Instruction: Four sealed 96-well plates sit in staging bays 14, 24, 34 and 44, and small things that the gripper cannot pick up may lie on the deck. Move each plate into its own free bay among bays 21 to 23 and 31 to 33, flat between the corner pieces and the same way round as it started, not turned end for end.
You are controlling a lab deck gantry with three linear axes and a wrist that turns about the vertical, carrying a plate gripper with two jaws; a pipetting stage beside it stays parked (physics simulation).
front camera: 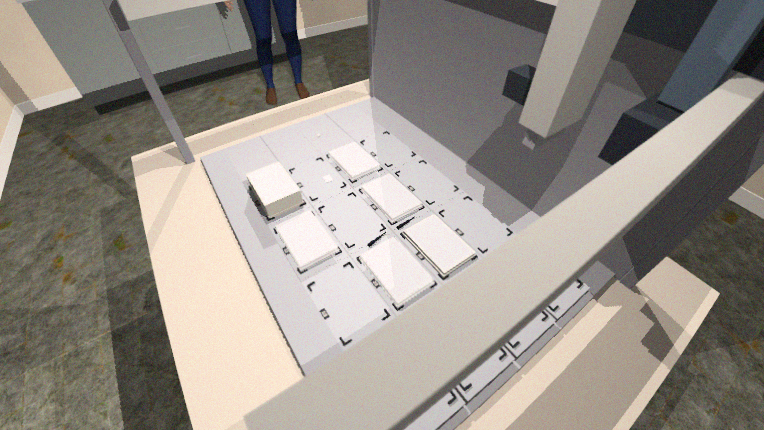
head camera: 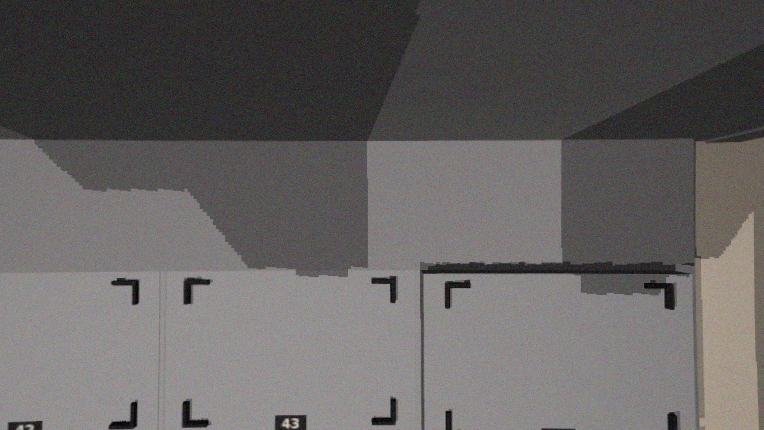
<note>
In view: a tall white box [front camera: 277, 193], a staging bay 44 [head camera: 517, 342], a grey wall [front camera: 445, 74], a bay 21 [front camera: 310, 173] and a bay 43 [head camera: 327, 342].
The head camera view misses the tall white box: it is out of frame.
</note>
